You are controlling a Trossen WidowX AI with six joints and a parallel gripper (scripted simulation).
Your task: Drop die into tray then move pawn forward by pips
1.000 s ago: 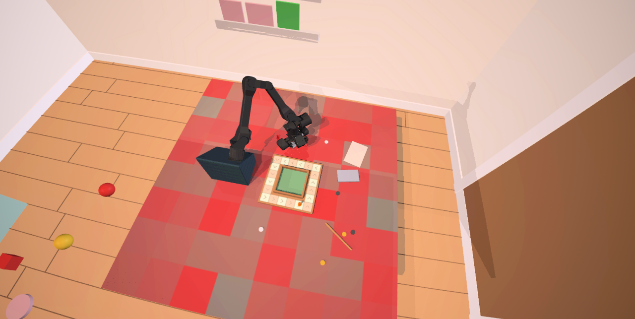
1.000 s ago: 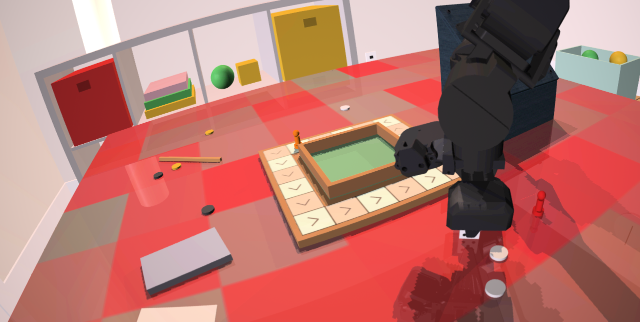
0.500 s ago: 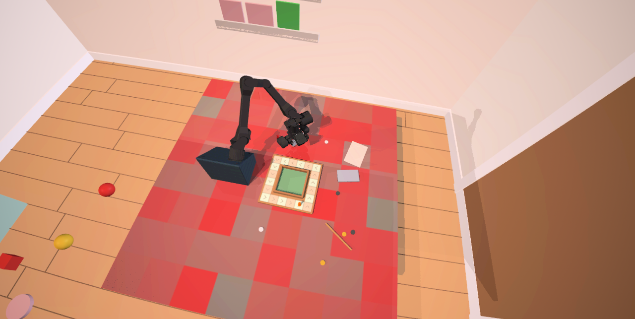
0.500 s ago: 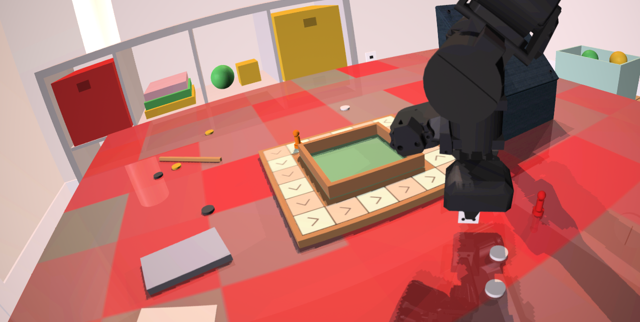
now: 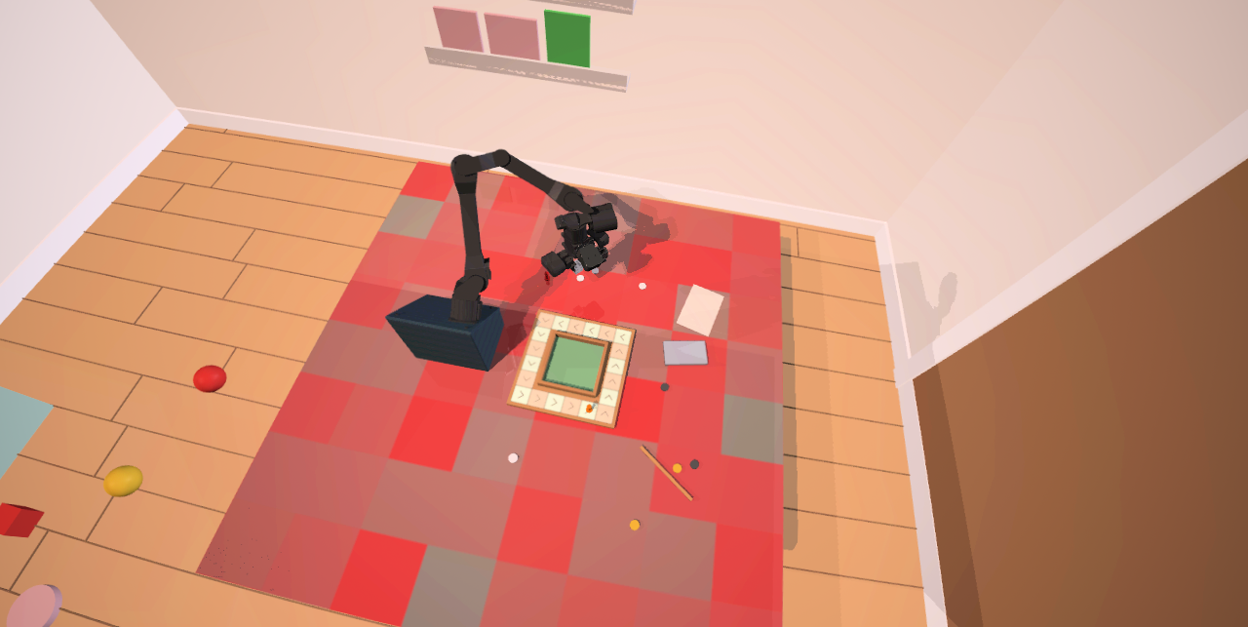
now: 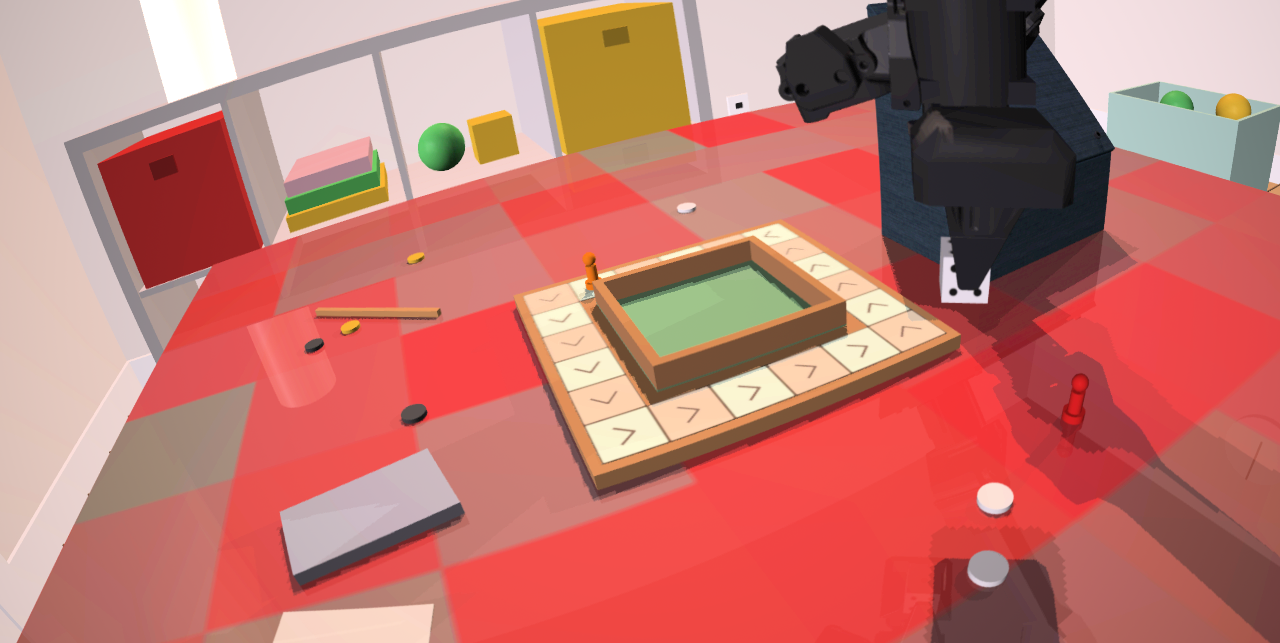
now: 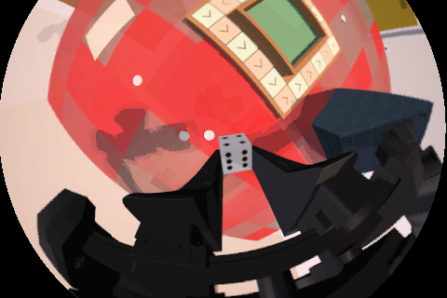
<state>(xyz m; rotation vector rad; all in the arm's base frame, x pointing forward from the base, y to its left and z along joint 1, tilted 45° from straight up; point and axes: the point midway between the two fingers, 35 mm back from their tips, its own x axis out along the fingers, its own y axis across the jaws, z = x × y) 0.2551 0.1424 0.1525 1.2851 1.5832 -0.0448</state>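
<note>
Now: gripper tip 6 cm short of the orange pawn, 36 cm to the left of it and 10 cm above it. The rest, counted from my gripper tip: white die (right at my gripper tip); then red pawn (10 cm behind, 4 cm to the left, 11 cm below); then green dice tray (1 cm ahead, 24 cm to the right, 12 cm below).
</note>
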